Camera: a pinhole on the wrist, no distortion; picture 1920 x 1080 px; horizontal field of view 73.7 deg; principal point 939.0 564.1 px. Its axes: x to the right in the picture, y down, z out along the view. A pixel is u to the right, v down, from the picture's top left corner.
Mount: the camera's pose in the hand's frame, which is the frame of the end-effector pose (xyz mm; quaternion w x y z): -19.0 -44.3 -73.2 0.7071 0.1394 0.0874 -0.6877
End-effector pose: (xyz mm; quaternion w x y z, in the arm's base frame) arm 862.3 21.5 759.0 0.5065 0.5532 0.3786 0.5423
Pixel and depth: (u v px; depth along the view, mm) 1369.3 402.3 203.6
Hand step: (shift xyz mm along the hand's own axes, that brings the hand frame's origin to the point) -55.9 -174.2 95.8
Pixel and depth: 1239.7 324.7 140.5
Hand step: -53.5 -120.6 47.3
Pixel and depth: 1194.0 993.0 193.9
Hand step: 34.0 -141.4 103.0
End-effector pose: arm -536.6 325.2 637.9 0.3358 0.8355 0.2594 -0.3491
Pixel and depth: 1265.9 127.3 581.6
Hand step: -250.6 -372.6 414.8
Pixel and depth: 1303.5 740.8 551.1
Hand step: 25.3 -366.7 404.5
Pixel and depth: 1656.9 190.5 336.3
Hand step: -132.4 -331.2 177.9
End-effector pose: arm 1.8 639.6 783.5 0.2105 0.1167 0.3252 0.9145
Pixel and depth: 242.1 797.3 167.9
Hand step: -3.5 -10.5 116.8
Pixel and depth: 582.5 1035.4 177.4
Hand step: 32.1 -52.8 115.2
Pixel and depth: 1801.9 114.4 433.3
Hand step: -188.8 -460.9 232.9
